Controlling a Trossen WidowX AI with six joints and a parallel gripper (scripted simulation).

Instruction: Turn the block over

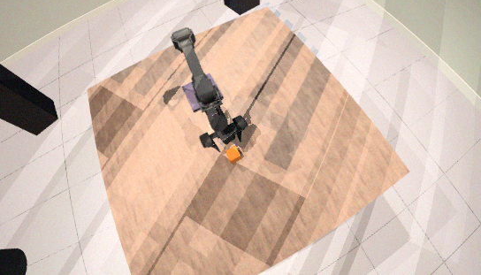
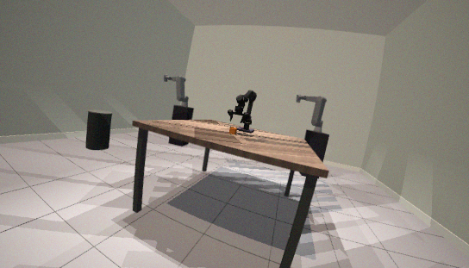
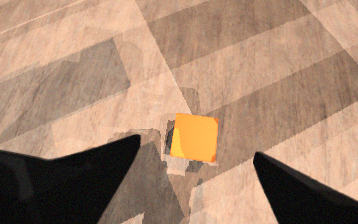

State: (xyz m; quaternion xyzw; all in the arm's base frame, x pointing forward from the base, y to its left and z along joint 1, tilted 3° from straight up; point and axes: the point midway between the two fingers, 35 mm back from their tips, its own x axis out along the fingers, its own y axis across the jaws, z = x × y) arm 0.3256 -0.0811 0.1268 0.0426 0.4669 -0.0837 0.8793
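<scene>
Now: the orange block 8 cm below my gripper tip.
</scene>
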